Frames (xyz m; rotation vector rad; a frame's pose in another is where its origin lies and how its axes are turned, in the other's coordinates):
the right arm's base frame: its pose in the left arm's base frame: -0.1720 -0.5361 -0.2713 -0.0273 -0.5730 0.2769
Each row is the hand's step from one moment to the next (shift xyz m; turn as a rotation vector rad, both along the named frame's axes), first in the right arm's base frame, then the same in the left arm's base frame.
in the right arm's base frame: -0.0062 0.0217 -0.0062 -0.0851 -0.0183 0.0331
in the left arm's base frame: -0.0071 0.0196 -0.0107 -0.0817 -0.0420 -0.0155
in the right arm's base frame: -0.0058 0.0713 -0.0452 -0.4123 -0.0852 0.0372
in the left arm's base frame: 0.0018 0.0694 -0.0484 -0.3302 -0.1936 -0.1791
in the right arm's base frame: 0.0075 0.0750 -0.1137 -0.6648 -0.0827 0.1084
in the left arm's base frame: 0.0485 0.0800 -0.0993 -0.5723 -0.2621 -0.2536
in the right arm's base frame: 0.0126 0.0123 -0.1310 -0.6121 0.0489 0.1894
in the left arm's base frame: 0.0776 0.0219 -0.1047 -0.6066 -0.1255 -0.1710
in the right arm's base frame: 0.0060 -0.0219 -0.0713 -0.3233 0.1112 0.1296
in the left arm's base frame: 0.0487 -0.0158 -0.0545 -0.3577 0.0144 -0.0742
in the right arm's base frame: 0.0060 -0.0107 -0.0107 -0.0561 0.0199 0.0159
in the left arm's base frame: 0.0133 -0.0082 -0.0047 -0.0587 0.0034 -0.0185
